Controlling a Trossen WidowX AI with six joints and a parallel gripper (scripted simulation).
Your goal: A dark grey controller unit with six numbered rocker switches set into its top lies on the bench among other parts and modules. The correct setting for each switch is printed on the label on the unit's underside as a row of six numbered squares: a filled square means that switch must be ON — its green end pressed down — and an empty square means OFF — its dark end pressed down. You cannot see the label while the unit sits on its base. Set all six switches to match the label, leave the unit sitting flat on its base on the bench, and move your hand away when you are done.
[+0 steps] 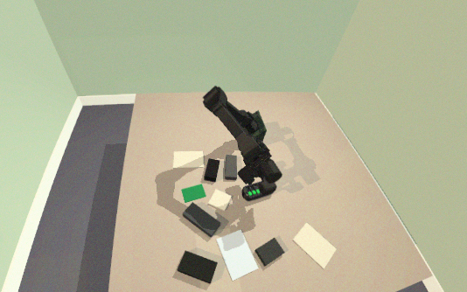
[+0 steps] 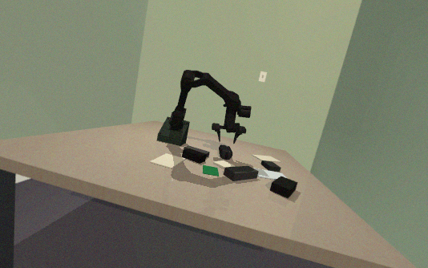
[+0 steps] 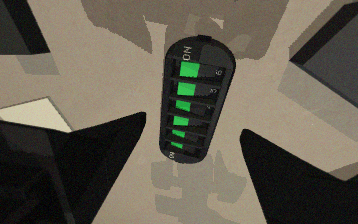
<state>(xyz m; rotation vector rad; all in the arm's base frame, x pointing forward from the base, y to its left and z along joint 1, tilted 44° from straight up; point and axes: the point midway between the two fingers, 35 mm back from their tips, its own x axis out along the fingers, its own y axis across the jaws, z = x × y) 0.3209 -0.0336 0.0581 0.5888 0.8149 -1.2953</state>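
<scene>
The cream tile is 2 cm ahead of my gripper tip, 16 cm to the right of it and 8 cm below it. The rest, counted from my gripper tip: grey module: 14 cm behind, 8 cm to the right, 7 cm below; black block: 13 cm behind, 18 cm to the right, 6 cm below; grey block: 10 cm ahead, 25 cm to the right, 7 cm below.
</scene>
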